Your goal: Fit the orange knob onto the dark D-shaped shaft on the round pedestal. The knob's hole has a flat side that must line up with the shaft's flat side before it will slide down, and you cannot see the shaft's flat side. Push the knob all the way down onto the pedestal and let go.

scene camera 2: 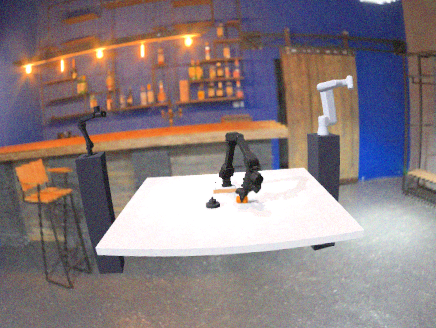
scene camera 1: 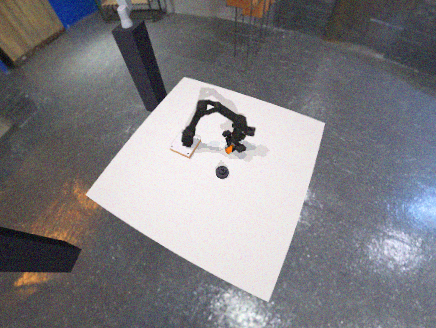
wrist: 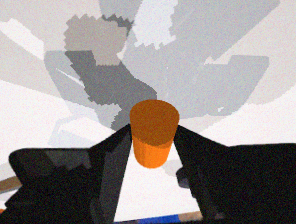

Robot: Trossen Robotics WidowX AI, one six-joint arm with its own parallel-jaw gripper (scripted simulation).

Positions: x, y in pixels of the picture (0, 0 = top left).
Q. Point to an orange knob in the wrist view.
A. At 153, 122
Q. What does the gripper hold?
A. An orange knob.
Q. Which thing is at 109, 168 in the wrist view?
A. The gripper.
